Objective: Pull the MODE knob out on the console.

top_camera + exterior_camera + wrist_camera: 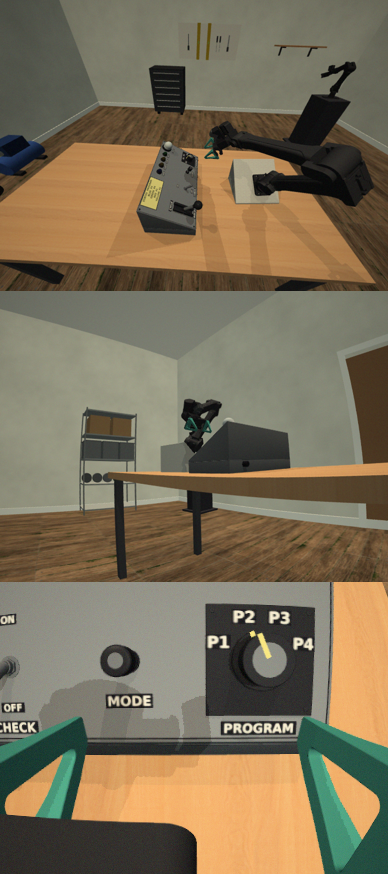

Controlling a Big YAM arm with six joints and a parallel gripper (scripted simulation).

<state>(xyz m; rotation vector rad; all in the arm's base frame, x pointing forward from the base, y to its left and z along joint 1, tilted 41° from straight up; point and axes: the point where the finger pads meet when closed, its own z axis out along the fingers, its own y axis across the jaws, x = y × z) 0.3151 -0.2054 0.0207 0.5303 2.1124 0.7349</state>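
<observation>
Now: hand 10 cm short of the black mode knob, 5 cm to the right of it and 10 cm above it. The rest, counted from my hand: program selector 10 cm ahead, 7 cm to the right, 10 cm below; check toggle 11 cm ahead, 17 cm to the left, 11 cm below; grey console 14 cm ahead, 11 cm to the left, 12 cm below.
</observation>
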